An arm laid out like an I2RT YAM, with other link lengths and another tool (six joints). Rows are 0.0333 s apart.
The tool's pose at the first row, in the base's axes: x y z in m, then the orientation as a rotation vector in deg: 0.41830, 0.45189, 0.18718, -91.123, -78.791, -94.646
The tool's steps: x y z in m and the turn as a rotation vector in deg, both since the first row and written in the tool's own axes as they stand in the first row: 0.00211, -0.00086, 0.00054, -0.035, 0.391, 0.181; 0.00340, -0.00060, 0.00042, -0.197, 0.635, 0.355; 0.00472, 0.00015, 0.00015, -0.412, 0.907, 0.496; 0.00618, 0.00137, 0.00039, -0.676, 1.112, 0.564; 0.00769, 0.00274, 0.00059, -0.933, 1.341, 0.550; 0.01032, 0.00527, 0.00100, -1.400, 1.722, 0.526; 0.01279, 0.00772, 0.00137, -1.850, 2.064, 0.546; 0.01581, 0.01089, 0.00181, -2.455, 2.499, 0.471; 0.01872, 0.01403, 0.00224, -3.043, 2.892, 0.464; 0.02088, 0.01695, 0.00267, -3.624, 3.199, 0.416; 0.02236, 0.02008, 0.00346, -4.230, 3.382, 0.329
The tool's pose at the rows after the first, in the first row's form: 0.41734, 0.45333, 0.18876, -90.817, -78.391, -94.800; 0.41722, 0.45351, 0.19006, -90.731, -77.994, -94.990; 0.41745, 0.45338, 0.19158, -90.630, -77.582, -95.265; 0.41828, 0.45355, 0.19330, -90.593, -77.247, -95.589; 0.41921, 0.45364, 0.19512, -90.491, -76.986, -95.967; 0.42098, 0.45379, 0.19834, -90.341, -76.526, -96.631; 0.42270, 0.45390, 0.20138, -90.239, -76.050, -97.231; 0.42495, 0.45394, 0.20516, -90.080, -75.521, -98.081; 0.42720, 0.45396, 0.20883, -89.983, -74.953, -98.849; 0.42942, 0.45384, 0.21174, -89.951, -74.471, -99.586; 0.43214, 0.45374, 0.21402, -90.044, -74.071, -100.300
